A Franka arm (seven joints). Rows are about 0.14 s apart.
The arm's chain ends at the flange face. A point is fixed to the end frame.
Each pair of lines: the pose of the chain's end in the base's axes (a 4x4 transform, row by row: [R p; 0 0 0 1], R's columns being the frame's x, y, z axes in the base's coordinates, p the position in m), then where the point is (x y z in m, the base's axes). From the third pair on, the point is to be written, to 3 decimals.
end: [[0.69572, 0.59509, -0.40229, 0.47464], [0.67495, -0.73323, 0.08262, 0.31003], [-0.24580, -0.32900, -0.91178, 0.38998], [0, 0, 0, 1]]
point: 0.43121 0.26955 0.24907
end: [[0.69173, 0.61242, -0.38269, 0.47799], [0.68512, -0.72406, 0.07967, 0.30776], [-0.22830, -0.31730, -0.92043, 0.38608], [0, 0, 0, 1]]
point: 0.43832 0.26708 0.24413
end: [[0.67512, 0.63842, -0.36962, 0.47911], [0.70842, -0.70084, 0.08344, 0.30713], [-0.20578, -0.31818, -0.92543, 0.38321], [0, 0, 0, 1]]
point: 0.443 0.268 0.240
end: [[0.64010, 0.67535, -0.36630, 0.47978], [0.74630, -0.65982, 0.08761, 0.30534], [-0.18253, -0.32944, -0.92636, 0.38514], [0, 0, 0, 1]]
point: 0.447 0.268 0.241
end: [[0.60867, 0.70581, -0.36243, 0.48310], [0.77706, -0.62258, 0.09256, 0.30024], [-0.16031, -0.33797, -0.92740, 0.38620], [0, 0, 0, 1]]
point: 0.453 0.264 0.241
